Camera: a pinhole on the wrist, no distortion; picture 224 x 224 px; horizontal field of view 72.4 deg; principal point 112.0 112.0 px. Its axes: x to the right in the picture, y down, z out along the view. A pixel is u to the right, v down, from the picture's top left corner.
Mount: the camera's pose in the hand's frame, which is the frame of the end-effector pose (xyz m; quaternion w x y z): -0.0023 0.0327 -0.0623 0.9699 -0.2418 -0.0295 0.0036
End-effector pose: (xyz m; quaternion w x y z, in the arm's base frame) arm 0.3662 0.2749 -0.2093 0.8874 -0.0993 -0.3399 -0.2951
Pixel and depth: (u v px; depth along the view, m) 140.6 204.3 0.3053
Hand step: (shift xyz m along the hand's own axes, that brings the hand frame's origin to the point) 0.0380 0.3396 0.1235
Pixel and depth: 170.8 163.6 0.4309
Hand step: 0.1386 0.3665 0.2585
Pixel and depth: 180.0 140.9 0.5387
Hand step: 0.2056 0.3802 0.3780
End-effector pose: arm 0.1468 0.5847 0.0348 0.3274 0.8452 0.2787 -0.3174
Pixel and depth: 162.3 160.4 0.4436
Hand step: 0.1181 0.3677 0.2709
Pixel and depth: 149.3 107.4 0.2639
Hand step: 0.0463 0.1508 0.1776
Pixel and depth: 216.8 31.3 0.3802
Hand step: 0.2337 0.0394 0.3813
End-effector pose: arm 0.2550 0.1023 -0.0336 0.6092 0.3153 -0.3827 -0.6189
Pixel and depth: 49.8 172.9 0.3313
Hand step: -0.1553 0.3016 0.1603
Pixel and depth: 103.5 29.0 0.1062
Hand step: -0.0149 0.0315 0.0580
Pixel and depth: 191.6 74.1 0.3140
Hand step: 0.1417 0.1147 0.2600
